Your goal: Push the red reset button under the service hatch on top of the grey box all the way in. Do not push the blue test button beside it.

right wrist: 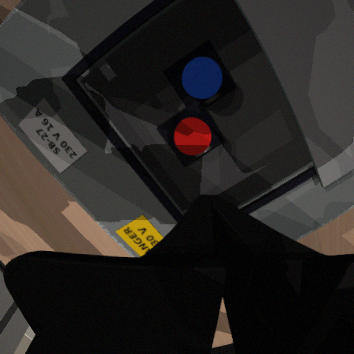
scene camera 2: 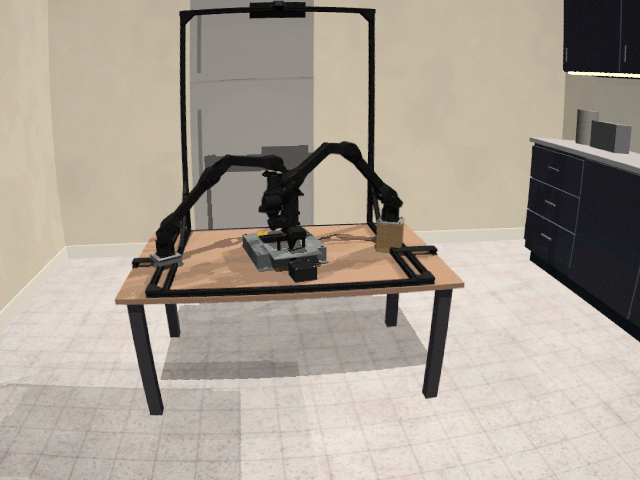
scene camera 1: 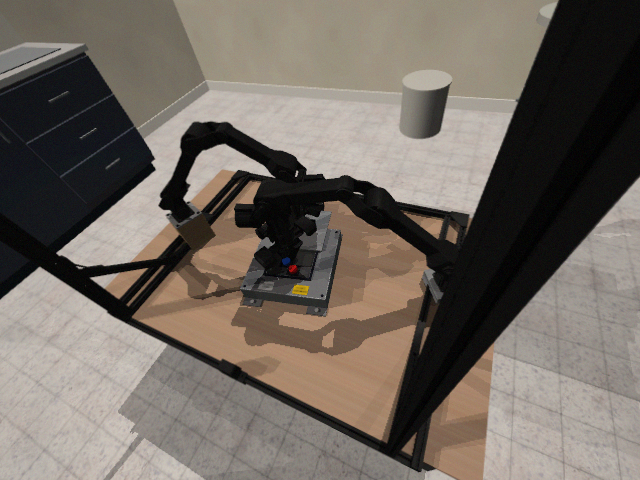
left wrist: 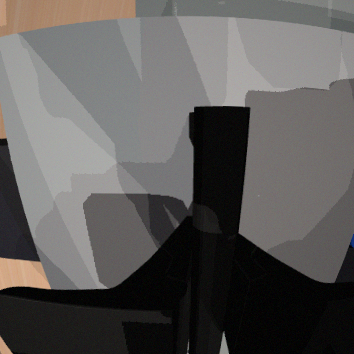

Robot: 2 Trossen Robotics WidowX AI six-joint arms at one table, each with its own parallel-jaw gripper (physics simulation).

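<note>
The red button (scene camera 1: 293, 269) (right wrist: 192, 136) and blue button (scene camera 1: 285, 261) (right wrist: 202, 77) show side by side in the dark recess of the grey box (scene camera 1: 281, 295) (right wrist: 30, 45). The grey hatch (left wrist: 150, 100) (right wrist: 320, 75) stands open beside the recess, leaving both buttons uncovered. My left gripper (left wrist: 199, 223) is shut on the hatch's black handle (left wrist: 220, 160). My right gripper (right wrist: 206, 203) is shut and empty, above the recess; its tips appear just below the red button in the right wrist view. The frames show no clear contact with either button. In scene camera 1 the arms partly hide both grippers.
Both wrists are close together over the box, with the right arm crossing in front of the left in scene camera 1. A small black block (scene camera 2: 302, 270) is beside the box. A black frame (scene camera 2: 289, 290) runs along the table edges.
</note>
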